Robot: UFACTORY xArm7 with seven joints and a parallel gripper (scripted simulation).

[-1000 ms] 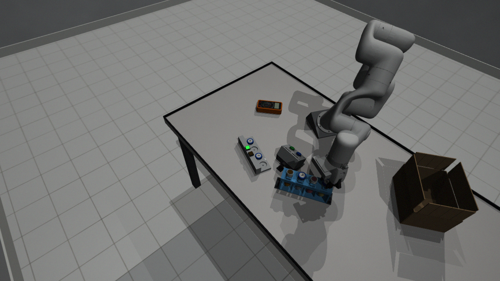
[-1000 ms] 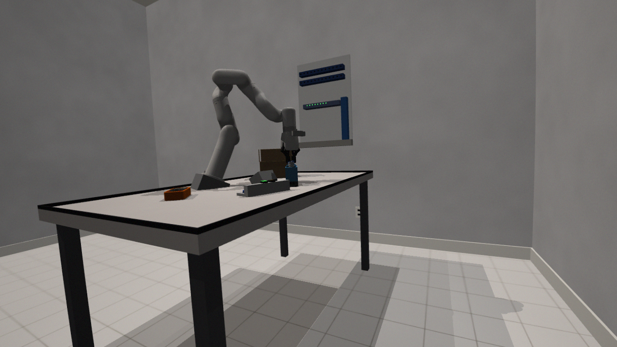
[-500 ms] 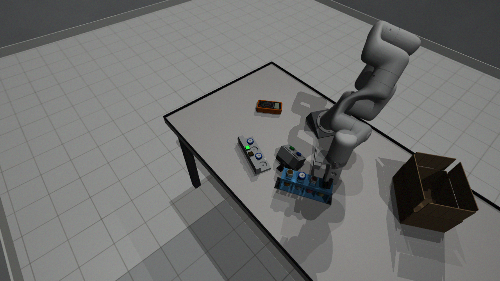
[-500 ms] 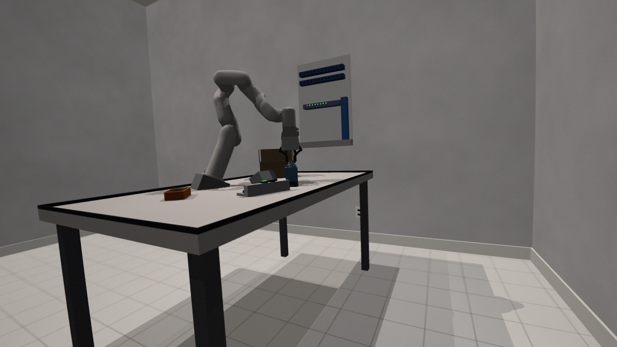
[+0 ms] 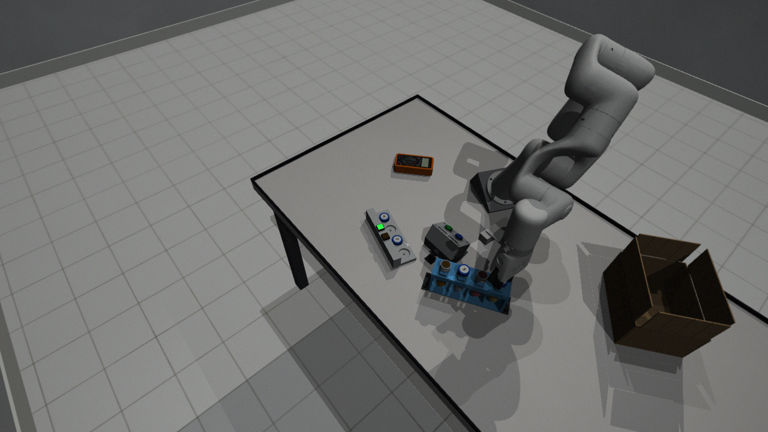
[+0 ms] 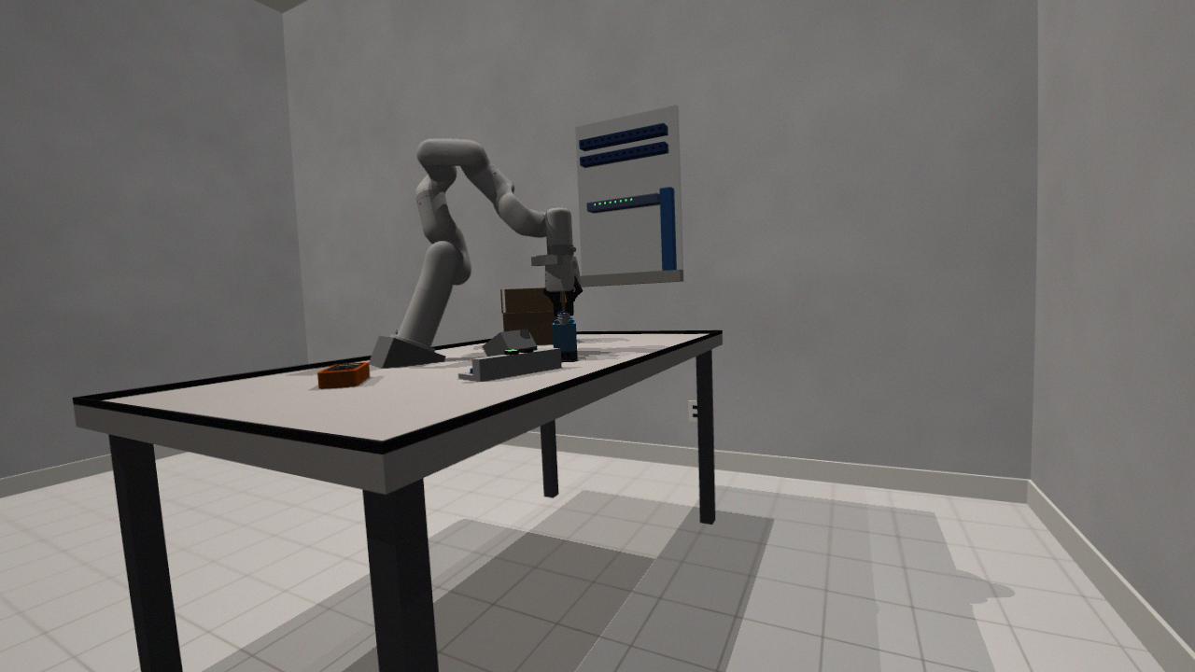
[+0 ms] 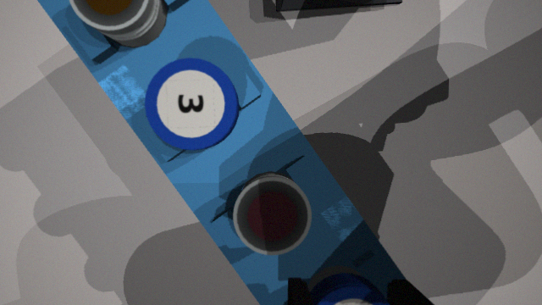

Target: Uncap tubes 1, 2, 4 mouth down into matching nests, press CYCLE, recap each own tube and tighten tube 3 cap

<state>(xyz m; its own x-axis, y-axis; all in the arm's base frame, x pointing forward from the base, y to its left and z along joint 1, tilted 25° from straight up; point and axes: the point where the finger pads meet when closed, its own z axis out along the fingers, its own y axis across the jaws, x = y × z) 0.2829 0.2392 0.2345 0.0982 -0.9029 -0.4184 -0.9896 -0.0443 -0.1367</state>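
The cap 1 lies 1 cm below my hand. Also, from my hand: cap 3: 8 cm to the right, 7 cm ahead, 2 cm below; blue key: 20 cm to the right, 6 cm below, 2 cm behind; key housing: 22 cm to the right, 8 cm below, 1 cm ahead.
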